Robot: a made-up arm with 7 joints.
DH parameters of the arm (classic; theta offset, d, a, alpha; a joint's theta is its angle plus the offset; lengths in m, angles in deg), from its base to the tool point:
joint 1: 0 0.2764 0 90
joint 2: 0 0.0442 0 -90
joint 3: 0 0.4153 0.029 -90
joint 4: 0 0.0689 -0.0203 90
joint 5: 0 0.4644 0 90
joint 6: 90 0.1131 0.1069 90
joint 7: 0 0.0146 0 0
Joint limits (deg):
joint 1: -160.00..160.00
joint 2: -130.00..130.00
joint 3: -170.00..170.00
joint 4: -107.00..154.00
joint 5: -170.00..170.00
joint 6: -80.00..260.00
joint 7: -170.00..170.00
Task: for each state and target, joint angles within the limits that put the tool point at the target. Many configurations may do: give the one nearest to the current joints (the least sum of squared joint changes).
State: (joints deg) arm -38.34 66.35 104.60 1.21 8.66 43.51 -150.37
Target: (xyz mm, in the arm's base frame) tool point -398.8 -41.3 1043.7
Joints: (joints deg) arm -41.57 38.79 128.21 -37.64 8.22 67.22 -150.37
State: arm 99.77 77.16 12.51 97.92 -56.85 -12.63 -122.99
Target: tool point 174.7 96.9 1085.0
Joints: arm 106.51 40.70 -13.29 82.79 -57.66 -9.08 -122.99
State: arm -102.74 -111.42 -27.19 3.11 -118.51 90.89 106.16
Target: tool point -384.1 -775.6 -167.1
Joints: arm -121.50 -107.57 -33.48 13.41 -115.55 57.08 106.16
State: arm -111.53 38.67 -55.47 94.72 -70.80 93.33 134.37
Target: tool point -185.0 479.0 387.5
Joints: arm -146.05 54.03 -98.59 142.44 -54.45 100.28 134.37
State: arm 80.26 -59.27 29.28 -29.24 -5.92 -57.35 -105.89
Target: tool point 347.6 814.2 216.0
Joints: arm 77.19 -98.08 33.95 -25.80 -9.11 -77.59 -105.89
